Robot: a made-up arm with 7 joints. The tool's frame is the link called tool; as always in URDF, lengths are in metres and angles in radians. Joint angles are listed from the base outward.
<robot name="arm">
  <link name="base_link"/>
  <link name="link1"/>
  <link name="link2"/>
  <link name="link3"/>
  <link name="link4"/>
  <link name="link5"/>
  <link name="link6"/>
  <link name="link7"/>
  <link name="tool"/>
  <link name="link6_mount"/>
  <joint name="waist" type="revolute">
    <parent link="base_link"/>
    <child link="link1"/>
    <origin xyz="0 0 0.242"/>
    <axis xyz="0 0 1"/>
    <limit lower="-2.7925" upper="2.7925"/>
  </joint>
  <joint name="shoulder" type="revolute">
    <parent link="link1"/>
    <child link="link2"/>
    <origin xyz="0 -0.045 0.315" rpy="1.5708 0 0"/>
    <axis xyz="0 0 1"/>
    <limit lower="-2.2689" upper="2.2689"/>
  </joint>
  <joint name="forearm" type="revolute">
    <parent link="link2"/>
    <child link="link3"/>
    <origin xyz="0 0.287 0.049" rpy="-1.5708 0 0"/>
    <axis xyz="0 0 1"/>
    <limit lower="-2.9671" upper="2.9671"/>
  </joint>
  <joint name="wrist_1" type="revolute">
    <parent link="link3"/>
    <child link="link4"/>
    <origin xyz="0.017 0.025 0.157" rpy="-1.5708 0 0"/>
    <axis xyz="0 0 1"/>
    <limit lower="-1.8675" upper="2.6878"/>
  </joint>
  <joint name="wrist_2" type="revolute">
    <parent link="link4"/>
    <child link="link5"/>
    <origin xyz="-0.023 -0.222 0.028" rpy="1.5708 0 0"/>
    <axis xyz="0 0 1"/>
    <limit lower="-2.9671" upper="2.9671"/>
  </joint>
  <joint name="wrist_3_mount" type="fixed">
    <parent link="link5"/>
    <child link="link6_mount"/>
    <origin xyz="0 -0.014 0.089"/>
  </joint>
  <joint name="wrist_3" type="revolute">
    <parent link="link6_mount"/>
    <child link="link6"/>
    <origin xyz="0 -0.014 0.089" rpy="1.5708 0 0"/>
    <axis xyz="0 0 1"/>
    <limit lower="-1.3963" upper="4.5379"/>
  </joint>
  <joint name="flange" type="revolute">
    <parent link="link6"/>
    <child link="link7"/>
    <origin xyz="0.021 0.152 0.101" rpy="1.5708 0 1.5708"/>
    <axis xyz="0 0 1"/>
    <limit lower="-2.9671" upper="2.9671"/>
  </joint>
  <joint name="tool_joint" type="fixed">
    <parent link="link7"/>
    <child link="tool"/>
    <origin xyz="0 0 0"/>
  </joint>
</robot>
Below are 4 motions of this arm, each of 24 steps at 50 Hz.
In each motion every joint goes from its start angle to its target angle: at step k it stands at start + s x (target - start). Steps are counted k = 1, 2, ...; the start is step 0. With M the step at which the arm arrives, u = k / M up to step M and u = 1 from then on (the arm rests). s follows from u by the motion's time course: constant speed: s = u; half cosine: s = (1 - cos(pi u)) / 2; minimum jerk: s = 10 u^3 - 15 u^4 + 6 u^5.
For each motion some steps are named. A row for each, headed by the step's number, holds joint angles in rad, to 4 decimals.
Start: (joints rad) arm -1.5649 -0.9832 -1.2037 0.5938 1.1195 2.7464 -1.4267
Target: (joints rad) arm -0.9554 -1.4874 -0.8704 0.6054 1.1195 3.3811 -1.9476
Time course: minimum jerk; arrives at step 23
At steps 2, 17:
2: -1.5614 -0.9861 -1.2018 0.5939 1.1195 2.7500 -1.4297
17: -1.0257 -1.4293 -0.9088 0.6041 1.1195 3.3079 -1.8875

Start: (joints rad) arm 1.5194 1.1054 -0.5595 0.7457 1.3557 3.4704 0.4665
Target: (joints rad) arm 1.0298 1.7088 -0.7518 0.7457 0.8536 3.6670 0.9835
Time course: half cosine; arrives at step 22
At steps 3, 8, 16, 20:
3: 1.4973 1.1327 -0.5682 0.7457 1.3330 3.4793 0.4899
8: 1.3763 1.2818 -0.6157 0.7457 1.2089 3.5279 0.6176
16: 1.1143 1.6047 -0.7186 0.7457 0.9402 3.6331 0.8943
20: 1.0397 1.6966 -0.7479 0.7457 0.8638 3.6630 0.9730

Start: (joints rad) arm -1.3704 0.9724 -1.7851 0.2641 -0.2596 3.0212 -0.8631
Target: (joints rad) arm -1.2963 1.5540 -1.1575 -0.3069 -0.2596 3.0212 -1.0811
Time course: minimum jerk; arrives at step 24
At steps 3, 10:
3: -1.3692 0.9817 -1.7750 0.2549 -0.2596 3.0212 -0.8666
10: -1.3447 1.1740 -1.5676 0.0662 -0.2596 3.0212 -0.9387

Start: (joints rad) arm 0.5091 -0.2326 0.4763 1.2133 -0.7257 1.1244 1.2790
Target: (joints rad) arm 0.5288 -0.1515 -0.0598 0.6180 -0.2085 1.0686 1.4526
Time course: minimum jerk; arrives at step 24
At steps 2, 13, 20, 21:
2: 0.5092 -0.2322 0.4736 1.2103 -0.7231 1.1241 1.2799
13: 0.5205 -0.1857 0.1666 0.8694 -0.4269 1.0922 1.3793
20: 0.5281 -0.1544 -0.0408 0.6391 -0.2269 1.0706 1.4464
21: 0.5285 -0.1528 -0.0512 0.6276 -0.2168 1.0695 1.4498

